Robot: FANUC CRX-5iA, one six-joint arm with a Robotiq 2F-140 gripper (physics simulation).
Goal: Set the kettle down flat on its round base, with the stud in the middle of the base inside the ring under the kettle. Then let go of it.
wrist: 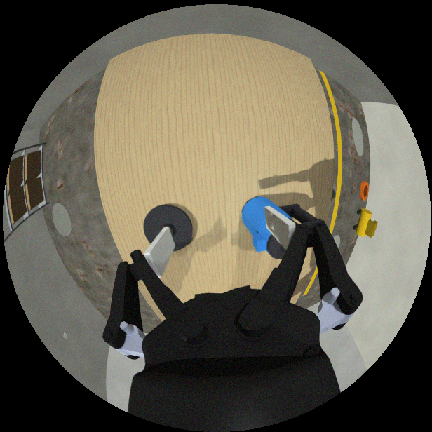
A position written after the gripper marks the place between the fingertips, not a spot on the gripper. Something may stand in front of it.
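A round dark base [165,215] and a blue kettle [252,213] are visible in the robot's scene, together with the gripper [217,227].
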